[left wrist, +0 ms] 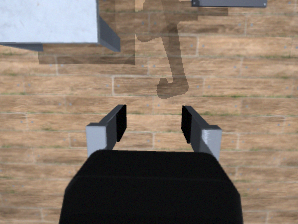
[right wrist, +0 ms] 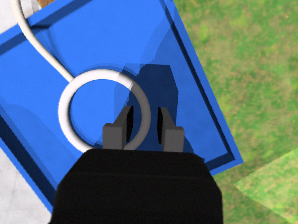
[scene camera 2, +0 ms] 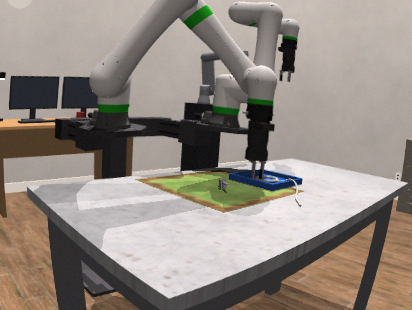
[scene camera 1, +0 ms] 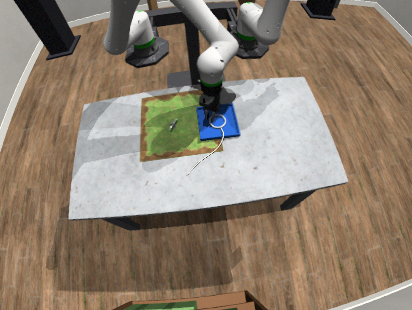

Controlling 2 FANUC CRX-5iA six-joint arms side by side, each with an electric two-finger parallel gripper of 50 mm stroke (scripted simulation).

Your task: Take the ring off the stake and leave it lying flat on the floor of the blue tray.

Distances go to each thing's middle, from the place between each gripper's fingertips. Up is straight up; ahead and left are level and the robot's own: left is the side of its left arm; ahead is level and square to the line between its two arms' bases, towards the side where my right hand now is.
Scene:
Now: the grey ring (right wrist: 63, 108) 20 mm ahead of my right hand (scene camera 2: 256, 179), 30 mm to the left of it and 20 mm below it. From my right hand the other things lie so: blue tray (scene camera 1: 231, 127) 20 mm ahead, 30 mm to the left, 20 mm below.
My left gripper is now 49 cm short of the grey ring, 70 cm to the left of it and 42 cm above it. Round my left hand: blue tray 49 cm ahead, 70 cm to the right, 42 cm below.

